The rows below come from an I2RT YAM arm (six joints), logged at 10 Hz.
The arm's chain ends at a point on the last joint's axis. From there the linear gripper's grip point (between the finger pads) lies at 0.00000 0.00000 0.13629 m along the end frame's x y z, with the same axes.
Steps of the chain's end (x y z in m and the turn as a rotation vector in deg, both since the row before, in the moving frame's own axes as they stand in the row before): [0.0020 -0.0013 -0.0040 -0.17 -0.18 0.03]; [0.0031 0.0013 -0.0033 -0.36 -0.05 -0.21]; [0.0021 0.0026 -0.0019 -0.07 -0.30 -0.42]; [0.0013 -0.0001 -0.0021 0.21 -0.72 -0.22]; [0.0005 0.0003 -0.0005 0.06 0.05 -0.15]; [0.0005 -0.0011 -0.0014 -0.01 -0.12 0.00]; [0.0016 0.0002 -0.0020 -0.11 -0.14 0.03]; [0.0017 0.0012 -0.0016 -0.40 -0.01 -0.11]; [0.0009 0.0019 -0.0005 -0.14 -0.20 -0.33]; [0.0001 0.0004 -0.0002 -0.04 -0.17 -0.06]
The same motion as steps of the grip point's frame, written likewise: [0.0016 -0.0009 -0.0040 -0.17 -0.18 0.03]; [0.0030 0.0022 -0.0033 -0.36 -0.05 -0.21]; [0.0014 0.0028 -0.0019 -0.07 -0.30 -0.42]; [-0.0004 -0.0006 -0.0021 0.21 -0.72 -0.22]; [0.0006 0.0002 -0.0005 0.06 0.05 -0.15]; [0.0002 -0.0011 -0.0014 -0.01 -0.12 0.00]; [0.0013 0.0005 -0.0020 -0.11 -0.14 0.03]; [0.0017 0.0022 -0.0016 -0.40 -0.01 -0.11]; [0.0004 0.0022 -0.0005 -0.14 -0.20 -0.33]; [-0.0003 0.0005 -0.0002 -0.04 -0.17 -0.06]
